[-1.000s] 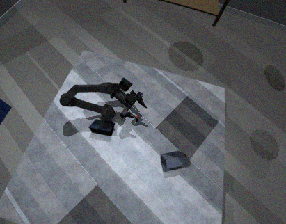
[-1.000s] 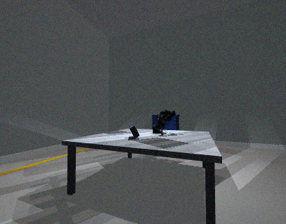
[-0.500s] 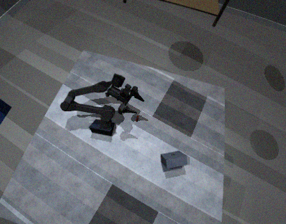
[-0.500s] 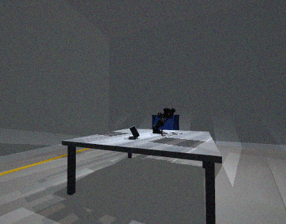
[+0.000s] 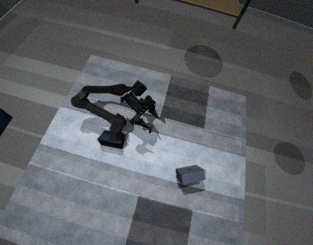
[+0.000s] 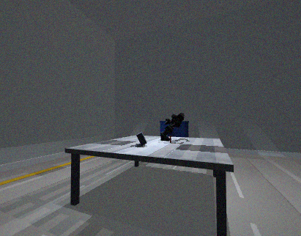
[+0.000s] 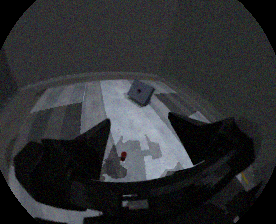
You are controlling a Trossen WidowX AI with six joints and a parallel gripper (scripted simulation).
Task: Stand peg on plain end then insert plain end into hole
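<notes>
My gripper tip is 1 cm past the red peg, 3 cm to the right of it and 14 cm above it. The rest, counted from my gripper tip: dark sloped panel (24 cm ahead, 23 cm to the right, 13 cm below).
</notes>
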